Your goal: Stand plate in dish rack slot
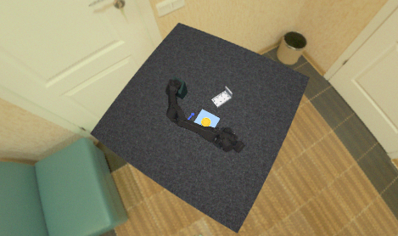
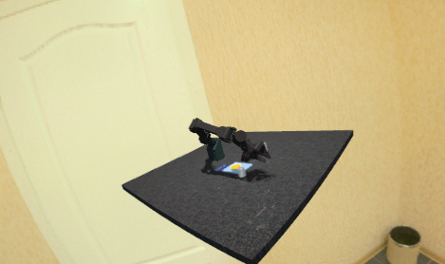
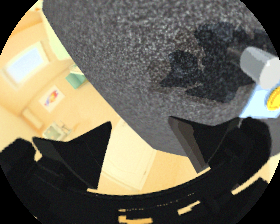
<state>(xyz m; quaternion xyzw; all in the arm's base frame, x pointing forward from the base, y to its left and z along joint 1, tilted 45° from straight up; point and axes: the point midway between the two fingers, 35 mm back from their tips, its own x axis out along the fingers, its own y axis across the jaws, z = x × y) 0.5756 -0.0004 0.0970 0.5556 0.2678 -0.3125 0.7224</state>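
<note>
The yellow plate lies 280 mm behind my gripper tip, 90 mm below it and 10 mm to the right of it. The rest, counted from my gripper tip: light blue mat: 290 mm behind, 100 mm below; then white cup: 170 mm behind, 80 mm below, 60 mm to the right; then grey dish rack: 310 mm behind, 200 mm to the left, 80 mm below.
</note>
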